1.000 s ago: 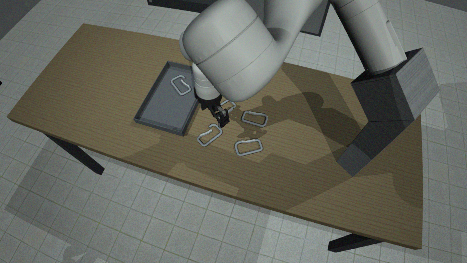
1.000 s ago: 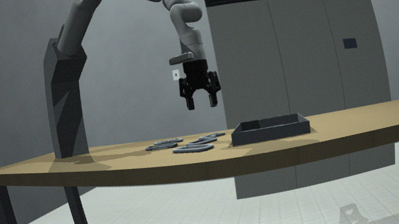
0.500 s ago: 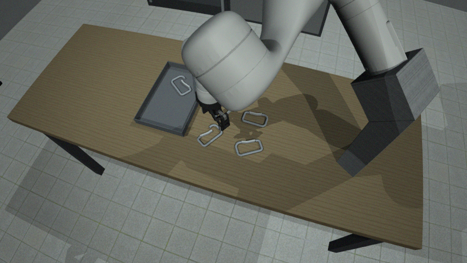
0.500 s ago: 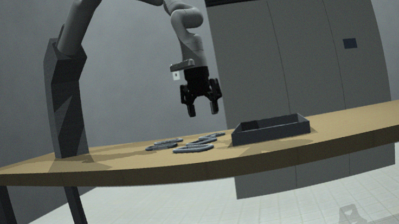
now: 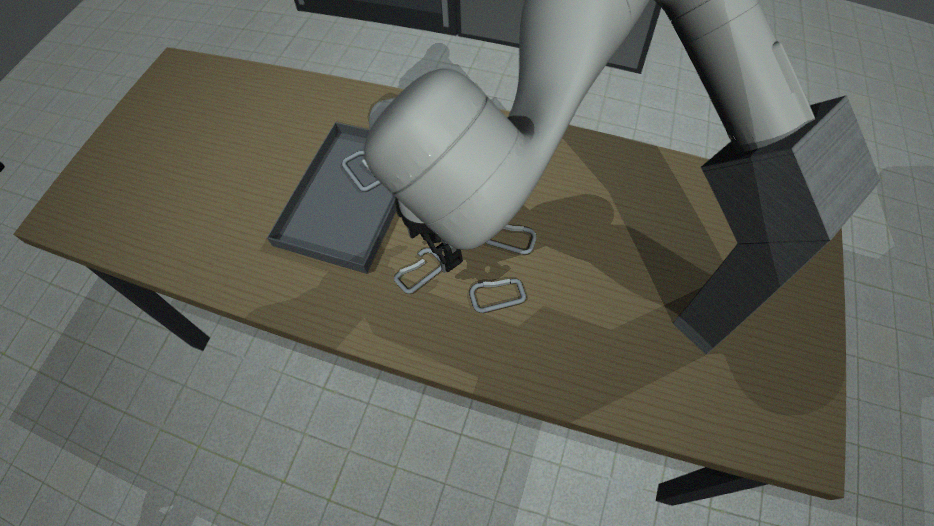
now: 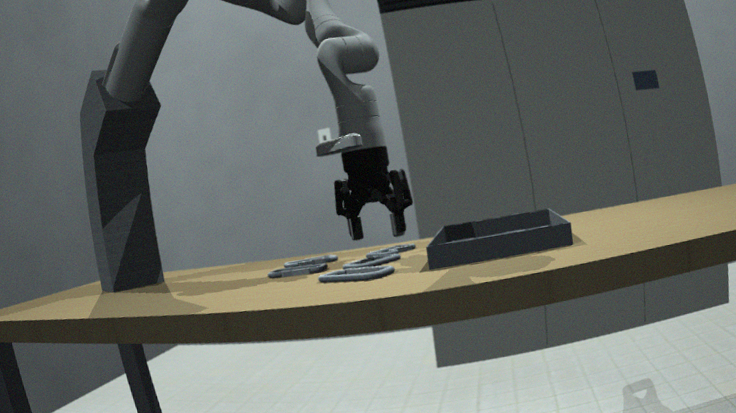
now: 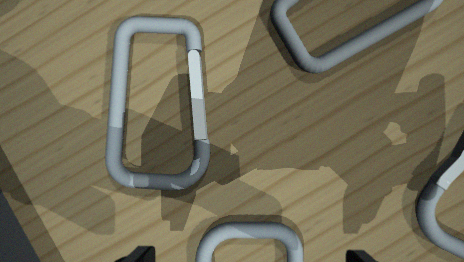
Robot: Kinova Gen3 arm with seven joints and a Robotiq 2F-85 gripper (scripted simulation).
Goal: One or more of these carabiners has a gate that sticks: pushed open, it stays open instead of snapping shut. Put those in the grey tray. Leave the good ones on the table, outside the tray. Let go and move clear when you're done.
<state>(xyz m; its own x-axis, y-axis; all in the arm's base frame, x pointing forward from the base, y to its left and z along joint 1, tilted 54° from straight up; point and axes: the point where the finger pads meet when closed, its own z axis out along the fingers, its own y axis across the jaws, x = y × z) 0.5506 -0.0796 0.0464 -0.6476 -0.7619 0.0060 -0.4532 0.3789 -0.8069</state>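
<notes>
Now: hand 150 mm short of the grey tray, 160 mm to the left of it and 30 mm above it.
</notes>
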